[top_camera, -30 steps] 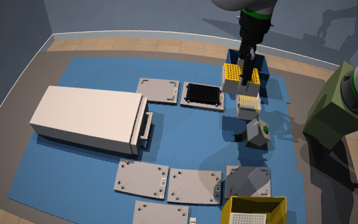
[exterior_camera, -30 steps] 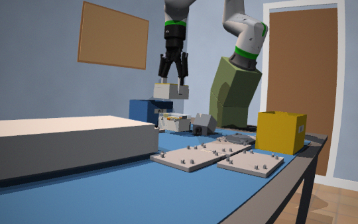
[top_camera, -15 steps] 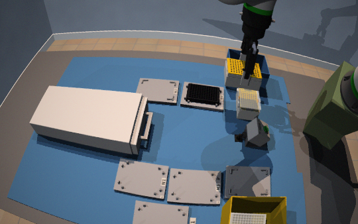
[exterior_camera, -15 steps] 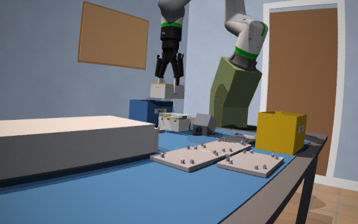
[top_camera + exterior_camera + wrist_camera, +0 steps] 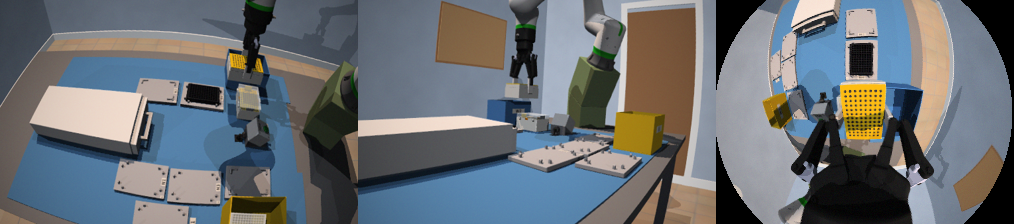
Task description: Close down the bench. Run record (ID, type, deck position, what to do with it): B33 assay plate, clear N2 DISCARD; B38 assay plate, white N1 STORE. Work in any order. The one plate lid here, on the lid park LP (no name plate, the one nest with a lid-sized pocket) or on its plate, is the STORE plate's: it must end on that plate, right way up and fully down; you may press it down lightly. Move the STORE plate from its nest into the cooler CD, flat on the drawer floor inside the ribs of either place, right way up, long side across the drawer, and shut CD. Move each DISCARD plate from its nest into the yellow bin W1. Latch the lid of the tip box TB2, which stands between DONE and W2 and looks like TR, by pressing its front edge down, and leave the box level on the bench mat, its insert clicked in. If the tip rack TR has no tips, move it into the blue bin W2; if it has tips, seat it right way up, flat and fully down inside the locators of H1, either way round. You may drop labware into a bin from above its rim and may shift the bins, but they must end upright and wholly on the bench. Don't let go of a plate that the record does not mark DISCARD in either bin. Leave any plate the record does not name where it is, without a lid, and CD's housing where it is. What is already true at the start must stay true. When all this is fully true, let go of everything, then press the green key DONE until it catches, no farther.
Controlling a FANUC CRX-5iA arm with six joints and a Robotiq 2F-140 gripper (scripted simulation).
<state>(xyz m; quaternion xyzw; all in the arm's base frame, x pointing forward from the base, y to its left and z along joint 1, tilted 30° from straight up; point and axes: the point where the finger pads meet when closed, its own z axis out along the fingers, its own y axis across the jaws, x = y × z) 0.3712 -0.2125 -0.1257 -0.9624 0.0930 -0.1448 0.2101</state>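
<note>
Now: the green key DONE 19 cm to the left of my hand, 12 cm below it and 7 cm behind it. Also, from my hand: blue bin W2: 15 cm below, 11 cm to the right, 6 cm behind; tip box TB2: 15 cm below, 4 cm to the left, 3 cm behind; tip rack TR: 1 cm below, 1 cm behind.
</note>
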